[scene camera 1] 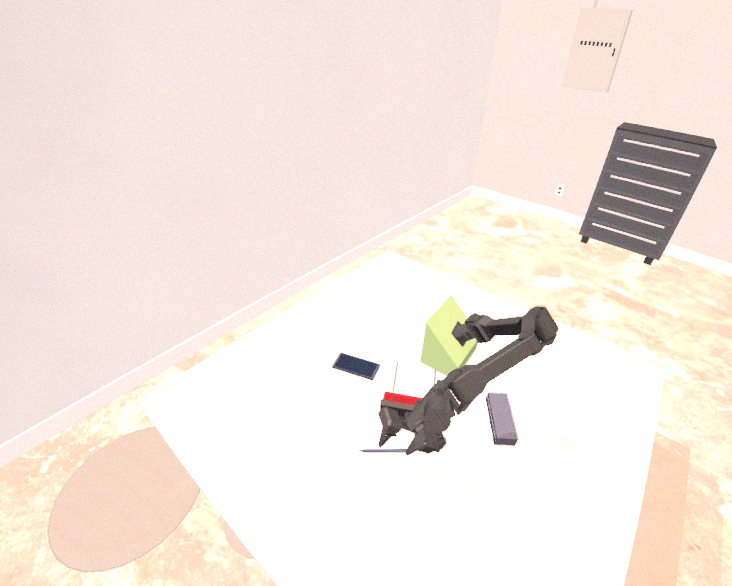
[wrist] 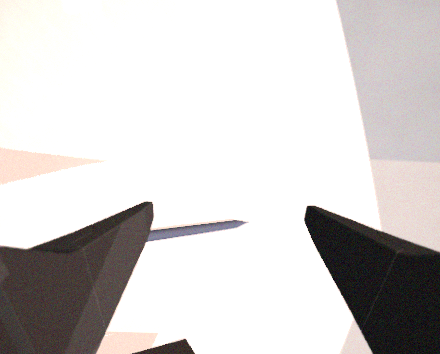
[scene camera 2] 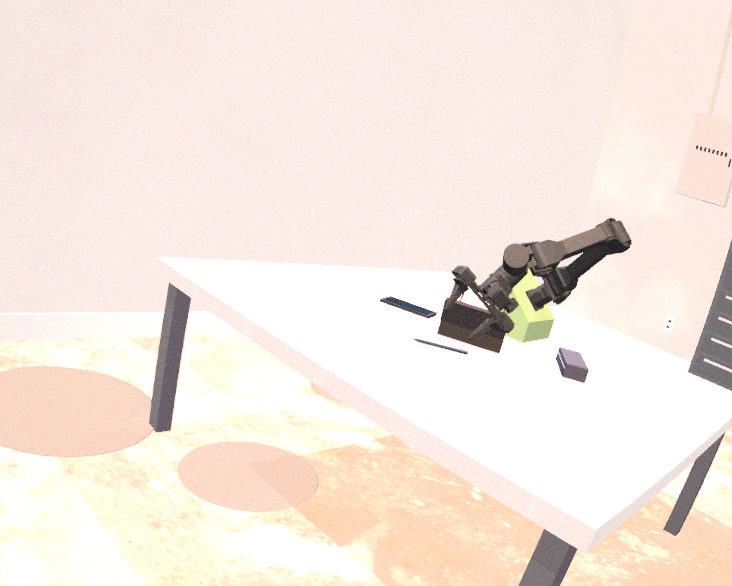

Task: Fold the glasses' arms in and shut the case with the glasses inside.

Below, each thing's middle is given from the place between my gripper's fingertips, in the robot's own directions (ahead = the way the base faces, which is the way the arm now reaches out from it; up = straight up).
Scene:
Right now the thin pen [wrist: 166, 233] is 2 cm behind my hand, 4 cm to the right of it and 7 cm below it. From my hand the other things lie so: grey block [scene camera 1: 503, 429] 28 cm behind, 22 cm to the left, 6 cm below; then glasses case [scene camera 2: 461, 319] 16 cm behind, 3 cm to the right, 2 cm below.

